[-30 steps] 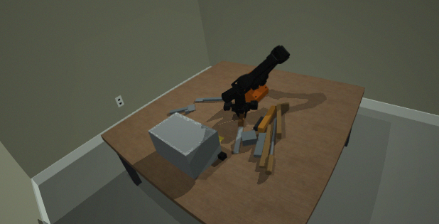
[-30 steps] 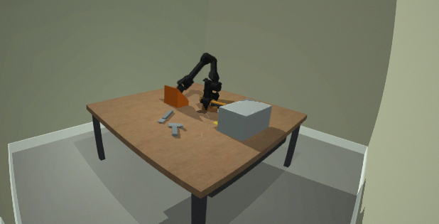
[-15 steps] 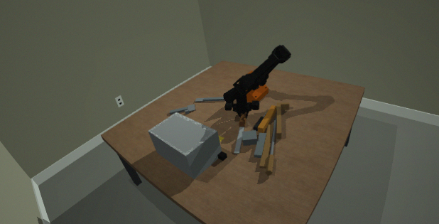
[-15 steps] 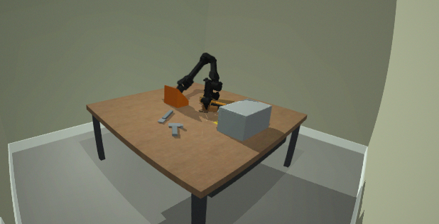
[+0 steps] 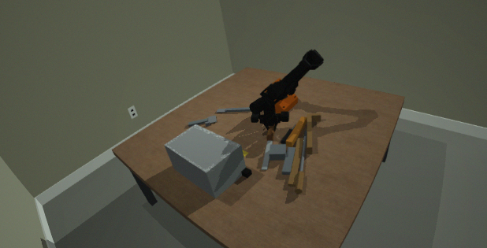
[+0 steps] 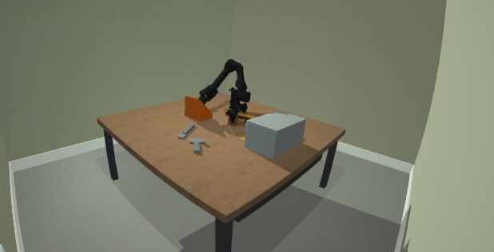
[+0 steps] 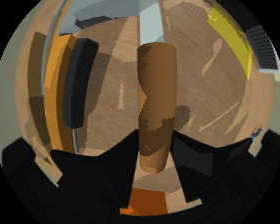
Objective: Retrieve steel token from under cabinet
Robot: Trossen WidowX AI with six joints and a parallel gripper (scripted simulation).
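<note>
Now: the orange bar 7 cm behind my gripper tip and 11 cm to the left of it. The rest, counted from my gripper tip: grey block (12 cm ahead, 14 cm to the left, 1 cm above); wooden stick (10 cm ahead, 24 cm to the left); grey t-piece (15 cm ahead, 39 cm to the right).
</note>
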